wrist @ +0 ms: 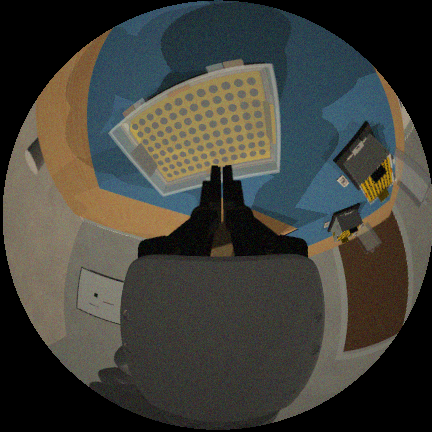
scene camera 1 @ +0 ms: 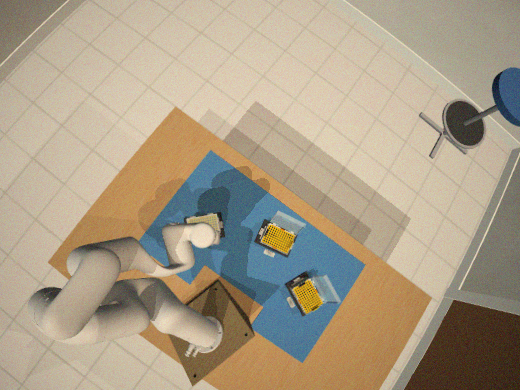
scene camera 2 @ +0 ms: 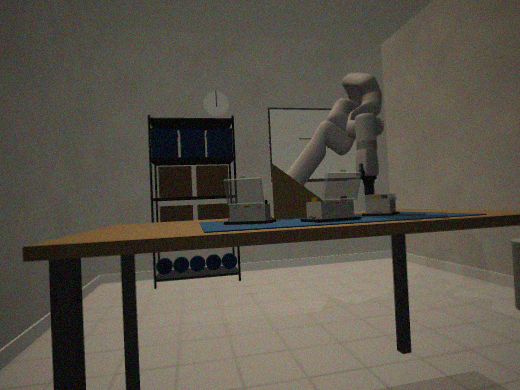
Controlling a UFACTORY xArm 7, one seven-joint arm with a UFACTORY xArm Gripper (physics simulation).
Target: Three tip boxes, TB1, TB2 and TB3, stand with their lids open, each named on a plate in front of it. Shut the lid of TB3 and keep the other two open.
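Where they show: gripper, between the fingertips: (wrist: 221,177) (scene camera 2: 369,194); arm's base, origin of its link: (scene camera 1: 206,334) (scene camera 2: 293,181).
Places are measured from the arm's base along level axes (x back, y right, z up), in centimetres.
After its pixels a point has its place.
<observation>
A tip box (scene camera 1: 201,219) @(x -33.8, y -23.7, z -7.7 cm) (scene camera 2: 384,205) @(x -37.6, y -18.7, z -11.9 cm) (wrist: 210,120) @(x -33.7, y -21.2, z -7.7 cm) at the left of the mat in scene camera 1 has its clear lid down over the yellow rack; its name plate does not show. My gripper (scene camera 2: 369,193) @(x -29.5, y -18.5, z -7.7 cm) (wrist: 221,177) @(x -29.5, y -18.5, z -7.7 cm) is shut and empty, with its tips at the lid's edge; whether they touch cannot be told. The arm hides it in scene camera 1. The middle box (scene camera 1: 279,238) (scene camera 2: 330,210) @(x -47.9, y 8.5, z -12.2 cm) (wrist: 364,157) @(x -42.5, y 0.3, z -12.2 cm) has its lid (scene camera 1: 288,221) @(x -50.7, y 5.6, z -5.1 cm) (scene camera 2: 342,186) @(x -50.9, y 5.8, z -5.2 cm) (wrist: 413,175) upright and open. The third box (scene camera 1: 307,296) (scene camera 2: 248,213) @(x -33.4, y 30.3, z -12.2 cm) (wrist: 346,218) @(x -31.7, y 23.0, z -12.7 cm) also has its lid (scene camera 1: 328,289) @(x -35.9, y 32.7, z -4.6 cm) (scene camera 2: 246,190) @(x -36.7, y 31.5, z -4.8 cm) (wrist: 370,238) @(x -36.8, y 31.2, z -4.5 cm) open. Their plates are too blurred to read.
The boxes stand on a blue mat (scene camera 1: 260,280) @(x -25.1, y 9.6, z -15.4 cm) (scene camera 2: 215,227) @(x -41.1, y 42.4, z -15.5 cm) on a wooden table (scene camera 1: 370,310) @(x -37.7, y 59.3, z -15.7 cm) (scene camera 2: 100,237) @(x -45.9, y 72.3, z -15.8 cm). The arm's base stands on a brown plate (scene camera 1: 227,350) @(x -0.6, y 8.1, z 5.9 cm) at the table's edge. A shelf rack (scene camera 2: 192,122) and a stool (scene camera 1: 464,123) stand away from the table.
</observation>
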